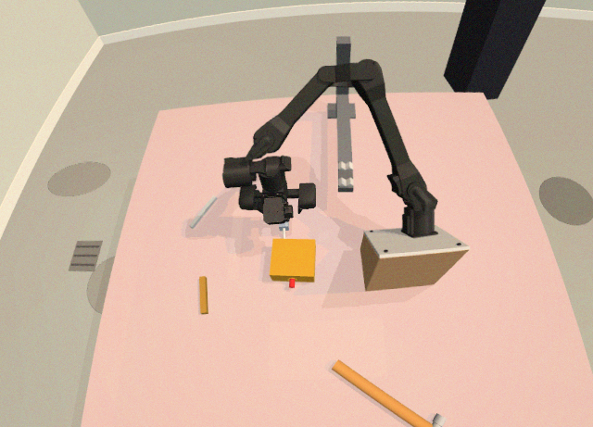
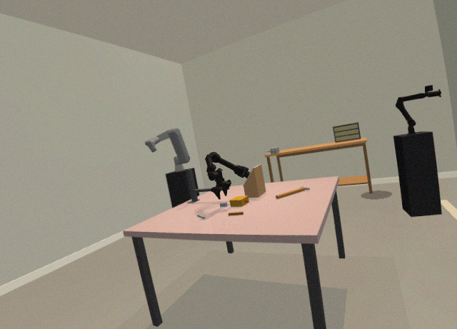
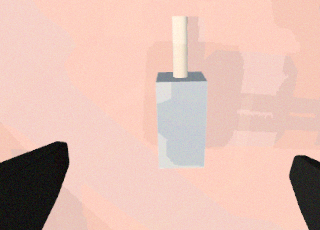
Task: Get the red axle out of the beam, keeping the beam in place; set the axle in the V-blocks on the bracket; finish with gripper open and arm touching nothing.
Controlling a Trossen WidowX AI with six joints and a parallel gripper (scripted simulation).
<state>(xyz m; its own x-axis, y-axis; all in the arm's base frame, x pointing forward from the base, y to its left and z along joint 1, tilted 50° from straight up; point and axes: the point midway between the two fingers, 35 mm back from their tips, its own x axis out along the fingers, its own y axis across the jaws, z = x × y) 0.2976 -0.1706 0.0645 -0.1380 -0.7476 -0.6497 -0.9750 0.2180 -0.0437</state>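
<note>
My gripper tip is 5 cm above the blue-grey block and 2 cm to the right of it. From my gripper tip the other things lie so: yellow beam 12 cm to the left, 4 cm below, 1 cm behind; then orange bar 24 cm ahead, 17 cm to the left, 6 cm below.
</note>
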